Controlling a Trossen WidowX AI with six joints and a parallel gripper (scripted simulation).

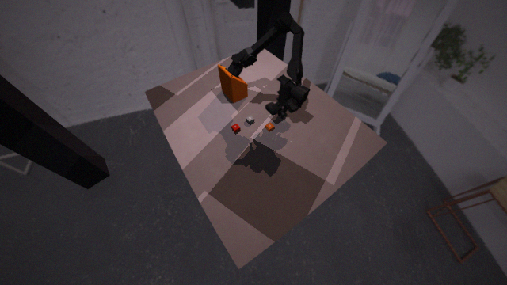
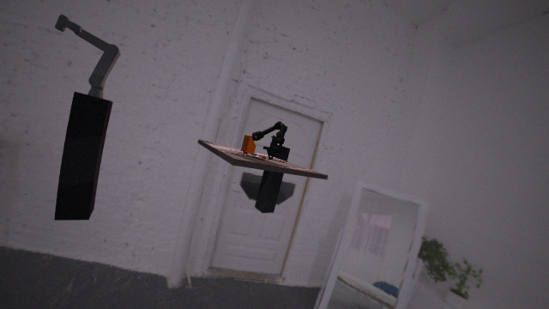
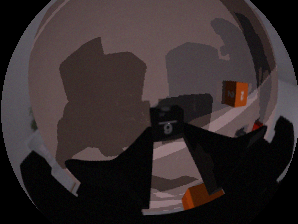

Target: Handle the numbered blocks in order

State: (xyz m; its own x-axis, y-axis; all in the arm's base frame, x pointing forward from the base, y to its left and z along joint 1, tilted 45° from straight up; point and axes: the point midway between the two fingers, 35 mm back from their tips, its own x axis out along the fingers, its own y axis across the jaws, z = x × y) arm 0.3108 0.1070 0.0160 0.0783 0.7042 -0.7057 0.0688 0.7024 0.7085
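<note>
Right now my gripper tip is 24 cm to the left of the red block and 8 cm past it. Round my gripper tip: orange block (11 cm to the right, 3 cm ahead).
</note>
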